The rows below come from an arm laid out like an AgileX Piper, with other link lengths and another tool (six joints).
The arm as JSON. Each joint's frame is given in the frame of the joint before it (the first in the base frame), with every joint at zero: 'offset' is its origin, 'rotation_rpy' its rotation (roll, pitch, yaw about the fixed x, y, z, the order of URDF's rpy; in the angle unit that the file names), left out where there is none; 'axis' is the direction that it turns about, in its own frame. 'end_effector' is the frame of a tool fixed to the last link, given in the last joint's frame.
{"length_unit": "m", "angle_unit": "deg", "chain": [
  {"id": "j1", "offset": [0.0, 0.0, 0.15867], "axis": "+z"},
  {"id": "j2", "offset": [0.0, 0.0, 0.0], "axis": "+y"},
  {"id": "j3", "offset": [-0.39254, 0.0, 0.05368], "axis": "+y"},
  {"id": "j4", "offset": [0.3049, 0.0, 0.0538], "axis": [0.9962, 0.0, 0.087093]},
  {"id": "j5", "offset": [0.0, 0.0, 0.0], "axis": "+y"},
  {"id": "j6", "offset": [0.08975, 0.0, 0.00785], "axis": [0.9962, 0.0, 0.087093]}
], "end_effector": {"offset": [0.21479, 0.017, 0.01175], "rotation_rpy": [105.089, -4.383, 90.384]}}
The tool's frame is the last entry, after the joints.
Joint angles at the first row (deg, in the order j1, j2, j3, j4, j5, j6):
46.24, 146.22, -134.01, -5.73, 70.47, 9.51
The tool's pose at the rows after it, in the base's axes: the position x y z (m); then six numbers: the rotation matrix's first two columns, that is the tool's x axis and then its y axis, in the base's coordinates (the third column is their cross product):
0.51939 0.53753 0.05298 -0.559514 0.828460 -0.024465 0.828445 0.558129 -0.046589
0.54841 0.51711 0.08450 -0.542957 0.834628 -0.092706 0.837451 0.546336 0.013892
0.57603 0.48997 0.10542 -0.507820 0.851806 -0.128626 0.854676 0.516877 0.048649
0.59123 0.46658 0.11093 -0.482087 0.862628 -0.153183 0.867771 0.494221 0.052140
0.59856 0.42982 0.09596 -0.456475 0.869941 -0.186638 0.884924 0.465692 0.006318
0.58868 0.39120 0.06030 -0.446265 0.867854 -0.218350 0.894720 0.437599 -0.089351
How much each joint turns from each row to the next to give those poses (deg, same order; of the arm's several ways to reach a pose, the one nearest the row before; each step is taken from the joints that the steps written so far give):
0.46, -0.52, -3.78, 0.34, -0.06, -0.40
-0.92, -2.00, -0.52, -4.58, 0.01, 0.00
-2.01, -1.43, -0.06, -2.46, 0.00, 0.00
-1.54, -0.86, 0.98, -1.44, 0.00, 0.00
-2.01, -0.92, 4.01, -1.31, -0.12, 0.00
-1.60, -0.34, 6.07, -0.69, 0.06, 0.06

